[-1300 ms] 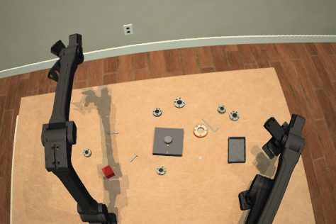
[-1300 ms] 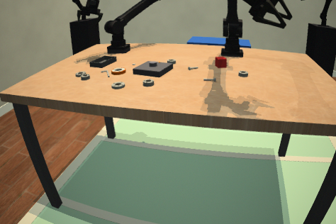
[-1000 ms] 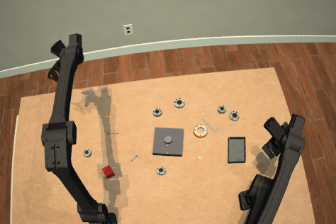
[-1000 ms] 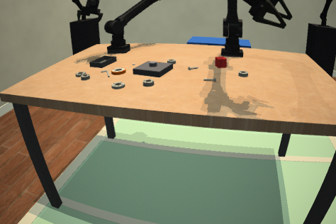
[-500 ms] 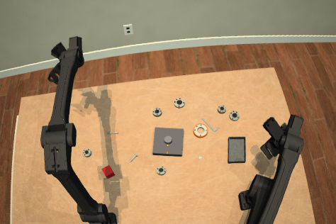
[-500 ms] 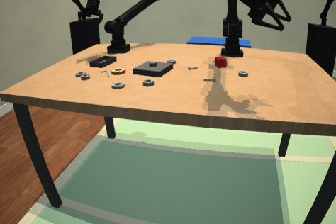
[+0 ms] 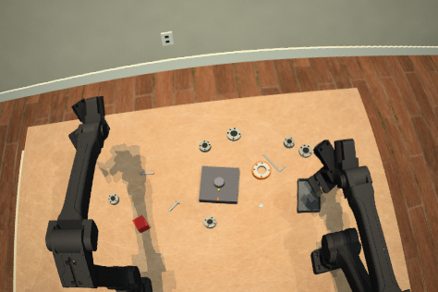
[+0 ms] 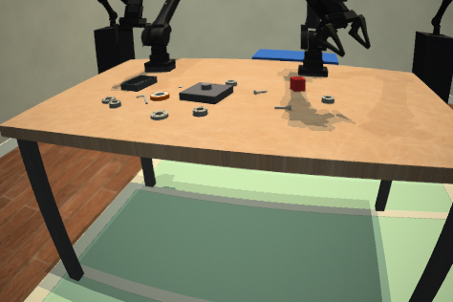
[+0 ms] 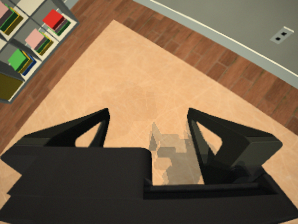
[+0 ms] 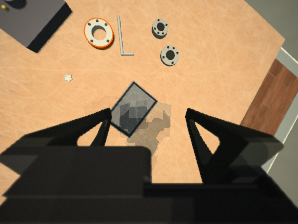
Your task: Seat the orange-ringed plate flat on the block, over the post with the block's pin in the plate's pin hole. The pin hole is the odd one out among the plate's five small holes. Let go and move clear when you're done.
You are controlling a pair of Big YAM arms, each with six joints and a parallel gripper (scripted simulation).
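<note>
Now: the l-shaped key 16 cm below my right hand, 13 cm ahead of it and 10 cm to the left of it. The rest, counted from my right hand: red cube (58 cm to the left, 14 cm below, 3 cm behind); dark grey block (31 cm to the left, 14 cm below, 6 cm ahead); dark tray (16 cm below, 2 cm to the left, 1 cm behind).
</note>
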